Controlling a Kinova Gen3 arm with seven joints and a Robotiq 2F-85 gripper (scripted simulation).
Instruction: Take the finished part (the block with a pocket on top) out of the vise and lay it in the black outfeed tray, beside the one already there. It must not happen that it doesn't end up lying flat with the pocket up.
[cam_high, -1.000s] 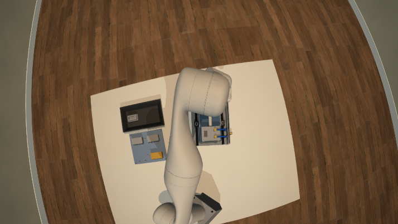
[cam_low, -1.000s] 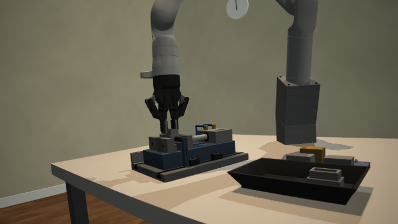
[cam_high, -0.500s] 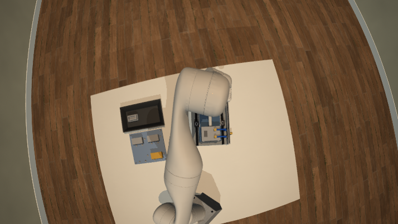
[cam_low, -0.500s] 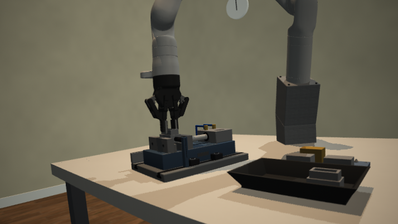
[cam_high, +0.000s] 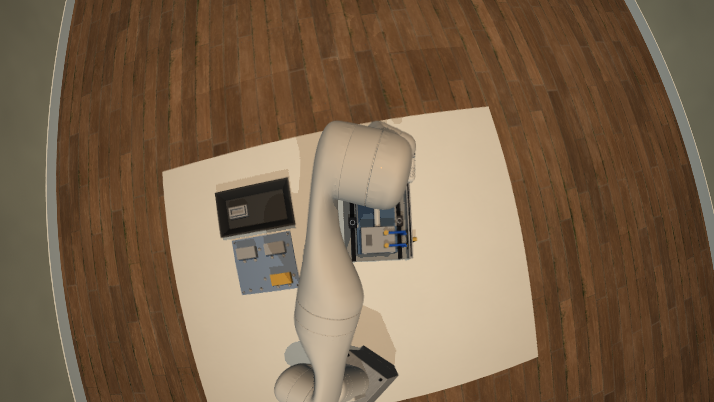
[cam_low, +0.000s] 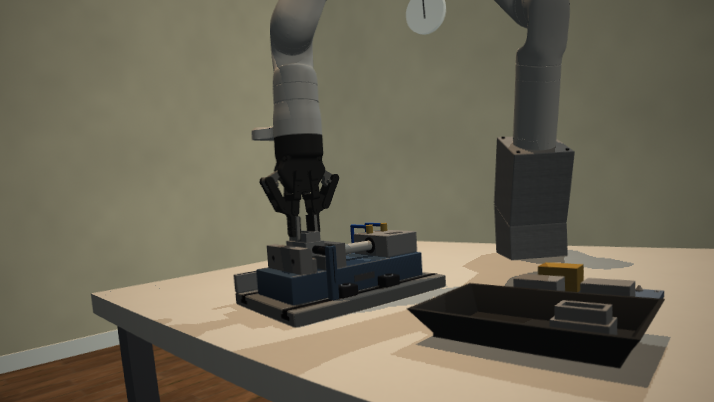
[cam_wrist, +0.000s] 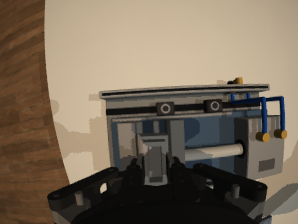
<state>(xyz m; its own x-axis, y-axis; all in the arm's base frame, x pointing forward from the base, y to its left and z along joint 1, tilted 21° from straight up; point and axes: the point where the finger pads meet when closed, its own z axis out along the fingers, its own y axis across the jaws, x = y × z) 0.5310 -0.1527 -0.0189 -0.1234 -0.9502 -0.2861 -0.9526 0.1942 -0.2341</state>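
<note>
My hand is 8 cm past the rod, 1 cm to the right of it and 4 cm above it. The rest, counted from my hand: yellow block 23 cm behind, 31 cm to the left, 10 cm below; then fixture plate 18 cm behind, 36 cm to the left, 12 cm below; then blue vise 7 cm behind, 1 cm to the left, 8 cm below.
</note>
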